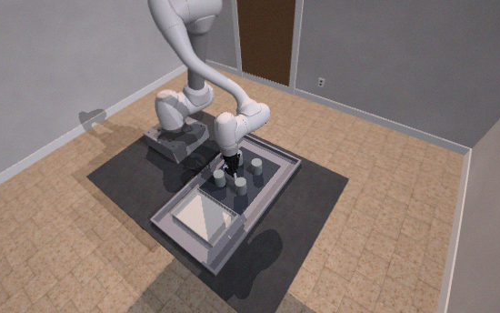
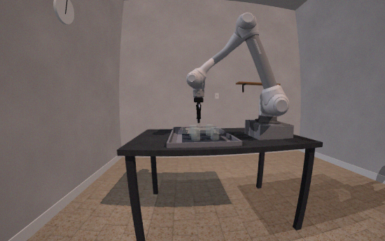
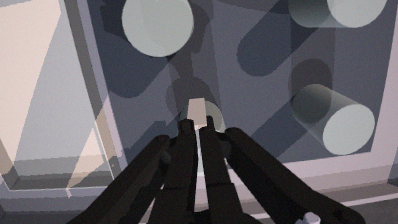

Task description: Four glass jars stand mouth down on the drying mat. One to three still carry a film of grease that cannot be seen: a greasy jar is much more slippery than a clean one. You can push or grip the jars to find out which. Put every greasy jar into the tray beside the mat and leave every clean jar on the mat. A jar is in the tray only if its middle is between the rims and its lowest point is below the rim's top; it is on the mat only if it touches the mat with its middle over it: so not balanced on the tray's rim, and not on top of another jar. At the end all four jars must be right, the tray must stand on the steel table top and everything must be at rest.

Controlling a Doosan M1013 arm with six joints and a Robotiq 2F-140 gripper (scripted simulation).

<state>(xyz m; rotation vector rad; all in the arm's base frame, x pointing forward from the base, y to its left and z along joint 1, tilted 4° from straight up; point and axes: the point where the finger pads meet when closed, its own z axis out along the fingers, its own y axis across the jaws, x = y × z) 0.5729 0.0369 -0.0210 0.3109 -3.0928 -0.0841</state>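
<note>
Now: hand 30 mm past the dark drying mat, 70 mm to the right of it and 110 mm above it. From my hand the other things lie so: tray 30 mm ahead, 240 mm to the right, 100 mm below.
</note>
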